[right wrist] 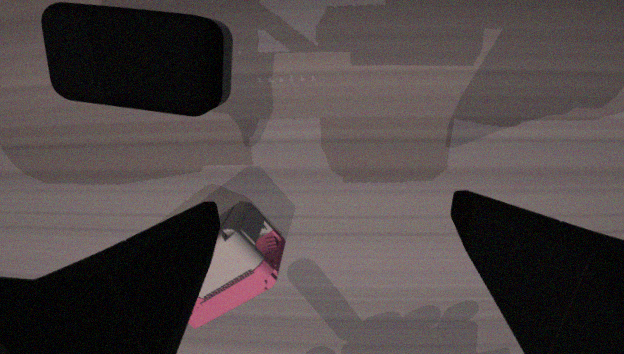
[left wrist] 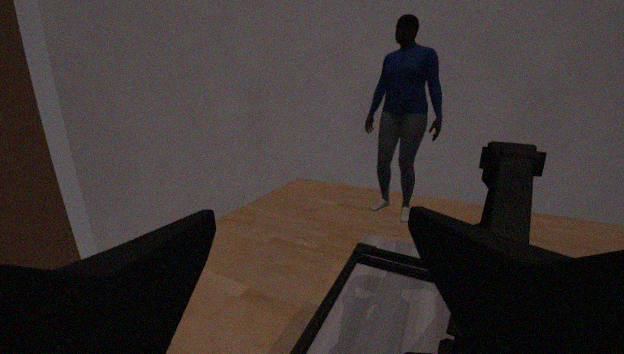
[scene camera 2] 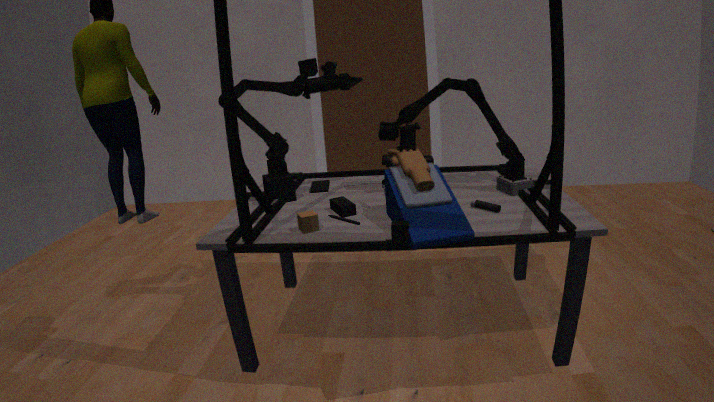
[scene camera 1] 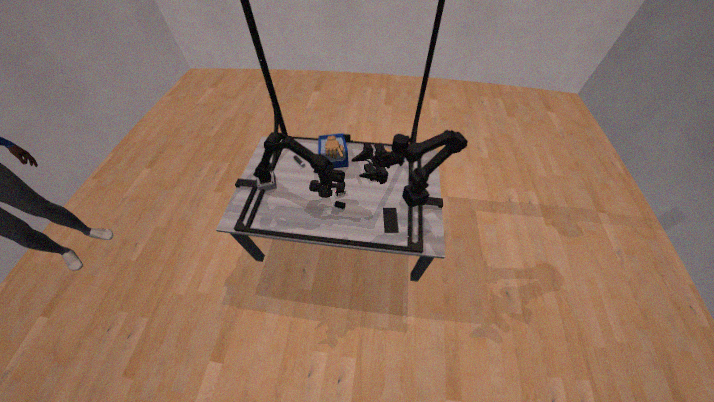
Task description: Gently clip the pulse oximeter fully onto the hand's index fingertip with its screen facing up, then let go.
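Seen in the pictures: left gripper, fingertip midpoint: (left wrist: pixel 313 218) (scene camera 2: pixel 357 79) (scene camera 1: pixel 355 168); right gripper, fingertip midpoint: (right wrist: pixel 335 208); left arm's base, origin of the base link: (scene camera 2: pixel 277 175) (scene camera 1: pixel 416 190); right arm's base, origin of the base link: (scene camera 2: pixel 515 178) (scene camera 1: pixel 265 178).
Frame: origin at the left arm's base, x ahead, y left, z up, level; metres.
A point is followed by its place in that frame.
The pulse oximeter (right wrist: pixel 235 270) {x 0.388, y -0.196, z -0.064 m}, pink and white with a dark end, lies on the table in the right wrist view, partly hidden by the left-hand finger there. My right gripper (right wrist: pixel 335 208) {x 0.437, y -0.191, z -0.065 m} (scene camera 1: pixel 327 189) {x 0.437, y -0.191, z -0.065 m} is open and points down above the table, with the oximeter low and toward one finger, not between the pads. In scene camera 2 it is partly hidden behind the hand. The tan hand (scene camera 1: pixel 334 146) {x 0.330, y -0.383, z 0.098 m} (scene camera 2: pixel 415 167) {x 0.314, y -0.467, z 0.064 m} rests on a grey pad on a sloped blue stand (scene camera 1: pixel 343 162) {x 0.286, y -0.380, z -0.047 m} (scene camera 2: pixel 435 225) {x 0.270, y -0.637, z -0.054 m}. My left gripper (scene camera 1: pixel 358 167) {x 0.350, y 0.000, z 0.325 m} (scene camera 2: pixel 361 80) {x 0.350, y 0.000, z 0.325 m} (left wrist: pixel 313 218) {x 0.350, y 0.000, z 0.325 m} is open and empty, raised high above the table.
A black rounded block (scene camera 1: pixel 340 205) {x 0.404, y -0.101, z -0.062 m} (right wrist: pixel 135 60) {x 0.409, y -0.116, z -0.062 m} lies near the oximeter. A dark flat slab (scene camera 1: pixel 390 220) {x 0.184, y 0.074, z -0.087 m} (scene camera 2: pixel 320 186) {x 0.178, y 0.050, z -0.087 m} lies near the left arm's base. A wooden cube (scene camera 2: pixel 308 222) {x -0.004, y -0.391, z -0.063 m}, black box (scene camera 2: pixel 343 206) {x 0.133, y -0.322, z -0.060 m} and thin dark stick (scene camera 2: pixel 344 219) {x 0.118, y -0.362, z -0.088 m} lie left of the stand, a dark cylinder (scene camera 2: pixel 486 206) {x 0.526, y -0.542, z -0.078 m} right of it.
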